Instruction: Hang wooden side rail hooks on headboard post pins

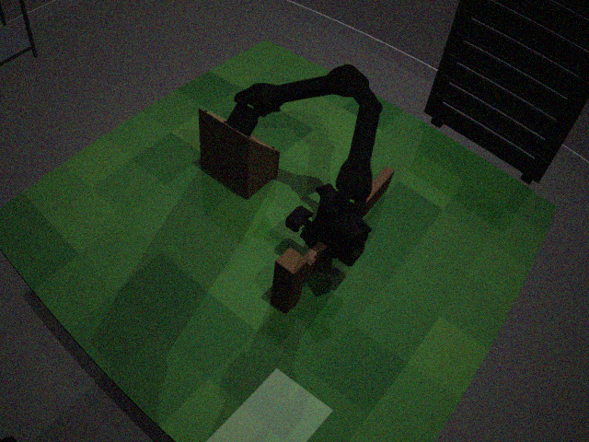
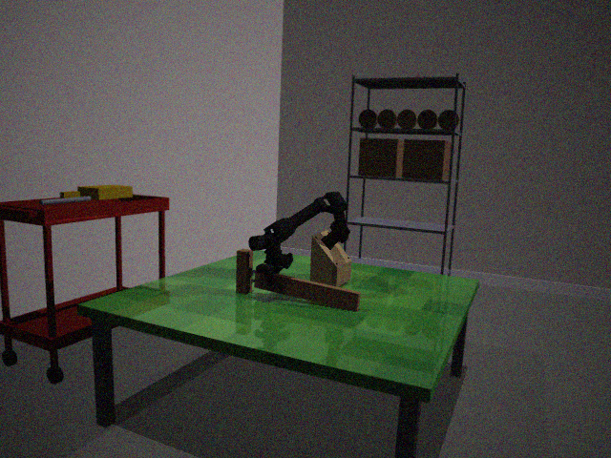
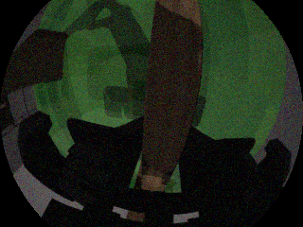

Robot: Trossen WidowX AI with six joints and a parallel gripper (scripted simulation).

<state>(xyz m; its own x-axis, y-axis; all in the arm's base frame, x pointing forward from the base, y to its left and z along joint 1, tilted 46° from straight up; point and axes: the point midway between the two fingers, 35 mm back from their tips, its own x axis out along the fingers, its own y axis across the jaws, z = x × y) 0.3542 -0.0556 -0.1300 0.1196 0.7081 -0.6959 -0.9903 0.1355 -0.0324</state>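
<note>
The headboard post lies 13 cm to the right of my gripper tip, 4 cm above it and 1 cm behind it.
</note>
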